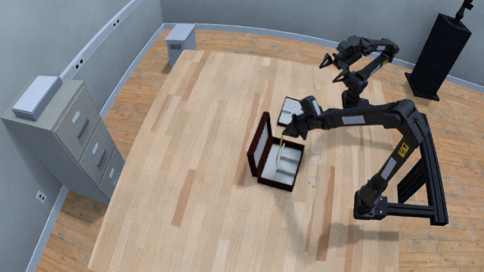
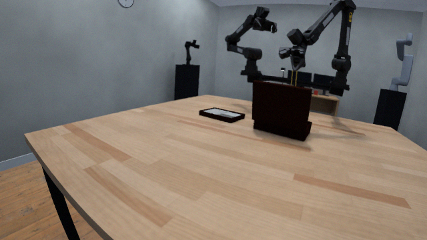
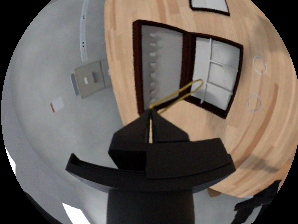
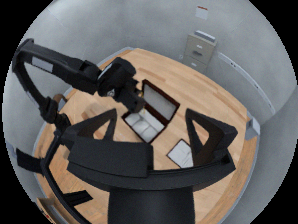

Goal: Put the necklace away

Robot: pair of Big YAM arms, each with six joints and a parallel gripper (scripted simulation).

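Right now the dark red jewelry box is 190 mm below my left hand and 20 mm to the right of it. Also, from my left hand: shallow dark-rimmed tray 370 mm to the right, 290 mm below, 90 mm behind.
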